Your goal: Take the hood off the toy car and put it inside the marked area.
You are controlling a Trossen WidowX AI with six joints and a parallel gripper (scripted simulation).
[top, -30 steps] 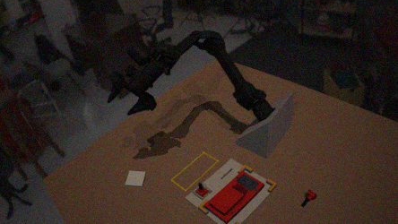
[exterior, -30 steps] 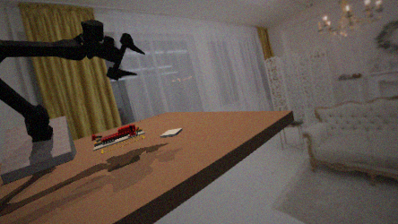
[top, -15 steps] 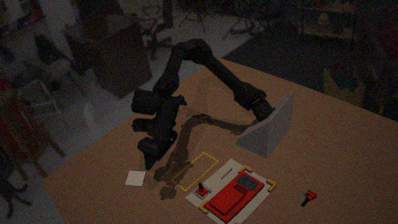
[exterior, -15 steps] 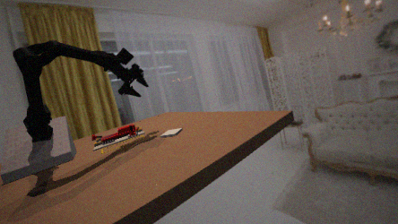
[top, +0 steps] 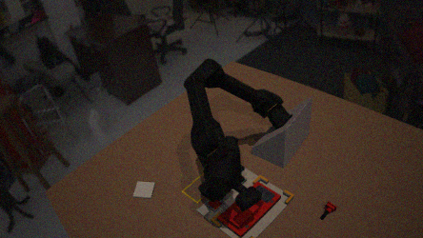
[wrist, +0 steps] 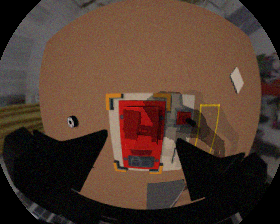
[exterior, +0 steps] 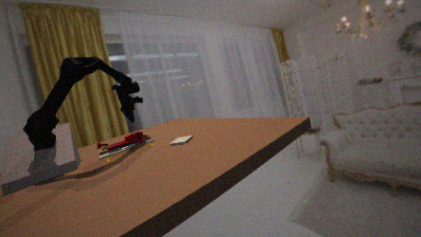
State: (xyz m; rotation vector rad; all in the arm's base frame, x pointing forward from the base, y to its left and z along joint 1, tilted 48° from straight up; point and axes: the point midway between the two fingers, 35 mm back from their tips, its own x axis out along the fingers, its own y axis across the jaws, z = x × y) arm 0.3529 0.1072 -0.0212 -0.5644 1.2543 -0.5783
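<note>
The red hood is 20 mm behind my gripper tip, 10 mm to the left of it and 80 mm below it. The rest, counted from my gripper tip: white card: 150 mm ahead, 340 mm to the right, 110 mm below; grey base plate: 60 mm behind, 10 mm to the right, 110 mm below.
</note>
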